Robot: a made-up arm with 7 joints.
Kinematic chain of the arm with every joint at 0, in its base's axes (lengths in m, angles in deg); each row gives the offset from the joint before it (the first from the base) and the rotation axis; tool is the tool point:
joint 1: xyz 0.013 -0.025 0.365 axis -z
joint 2: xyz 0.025 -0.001 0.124 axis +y
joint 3: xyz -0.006 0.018 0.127 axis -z
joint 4: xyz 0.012 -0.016 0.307 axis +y
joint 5: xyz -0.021 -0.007 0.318 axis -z
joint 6: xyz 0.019 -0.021 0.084 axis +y
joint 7: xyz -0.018 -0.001 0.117 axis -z
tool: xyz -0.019 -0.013 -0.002
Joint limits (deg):
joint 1: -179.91..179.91
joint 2: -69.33..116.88
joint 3: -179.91..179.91
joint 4: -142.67..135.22
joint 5: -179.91..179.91
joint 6: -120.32..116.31
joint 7: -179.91..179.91
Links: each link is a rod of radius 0.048 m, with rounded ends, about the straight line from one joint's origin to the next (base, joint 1, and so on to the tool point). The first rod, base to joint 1, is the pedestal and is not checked.
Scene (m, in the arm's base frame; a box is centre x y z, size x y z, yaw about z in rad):
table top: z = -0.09
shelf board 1: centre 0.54 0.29 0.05 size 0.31 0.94 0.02 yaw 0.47
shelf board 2: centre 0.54 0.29 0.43 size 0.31 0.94 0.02 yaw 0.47
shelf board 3: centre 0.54 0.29 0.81 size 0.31 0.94 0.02 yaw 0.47
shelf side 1: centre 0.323 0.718 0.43 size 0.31 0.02 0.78 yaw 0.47
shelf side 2: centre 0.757 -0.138 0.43 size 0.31 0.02 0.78 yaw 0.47
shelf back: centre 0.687 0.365 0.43 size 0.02 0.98 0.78 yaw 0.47
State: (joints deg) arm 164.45 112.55 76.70 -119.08 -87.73 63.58 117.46
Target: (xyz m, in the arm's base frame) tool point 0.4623 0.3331 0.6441
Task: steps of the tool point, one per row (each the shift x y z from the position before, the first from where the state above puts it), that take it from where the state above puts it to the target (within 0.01 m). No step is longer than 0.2 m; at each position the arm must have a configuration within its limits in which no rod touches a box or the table.
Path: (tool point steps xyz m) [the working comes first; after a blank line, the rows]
Joints at the target: 116.57 -22.79 21.71 -97.27 -85.05 37.28 111.04
Straight joint move there: touches shelf board 3.

1: 0.0550 0.0035 0.1191
2: 0.0846 0.0452 0.1079
3: 0.0923 0.0918 0.0796
4: 0.0754 0.1312 0.0399
5: 0.0379 0.1521 -0.0043
6: -0.0106 0.1470 -0.0457
7: -0.0572 0.1156 -0.0769
8: 0.0790 0.0541 0.0150
9: 0.0878 0.0431 -0.0009
10: 0.0888 0.0327 -0.0141

